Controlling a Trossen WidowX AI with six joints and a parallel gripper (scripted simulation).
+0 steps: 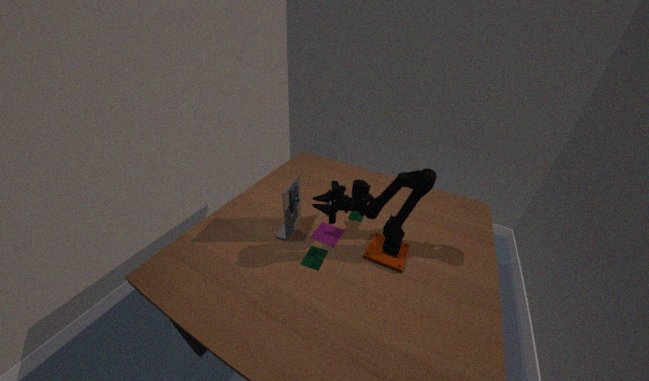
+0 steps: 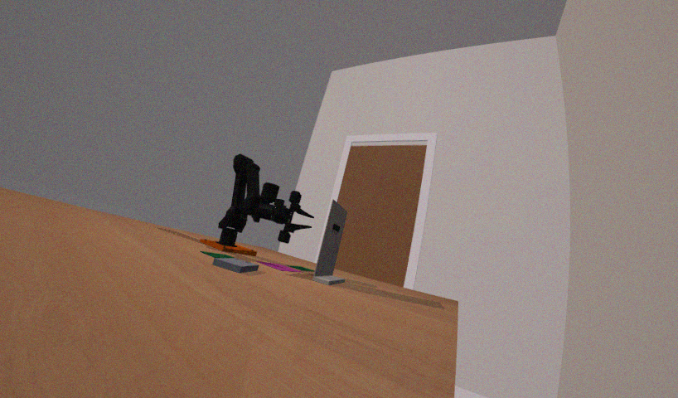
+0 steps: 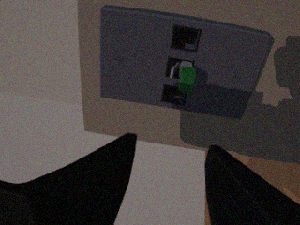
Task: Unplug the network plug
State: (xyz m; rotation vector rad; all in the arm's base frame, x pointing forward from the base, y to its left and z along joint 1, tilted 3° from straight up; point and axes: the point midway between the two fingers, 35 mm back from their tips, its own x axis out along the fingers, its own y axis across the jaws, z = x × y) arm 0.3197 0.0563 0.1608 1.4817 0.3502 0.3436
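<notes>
My gripper tip is now 70 mm short of the network plug and 10 mm to the right of it. Also, from my gripper tip: magenta marked square: 60 mm behind, 30 mm to the right, 180 mm below; then grey upright panel: 90 mm ahead, 20 mm to the left, 70 mm below; then flat grey block: 10 mm ahead, 280 mm to the right, 170 mm below.
</notes>
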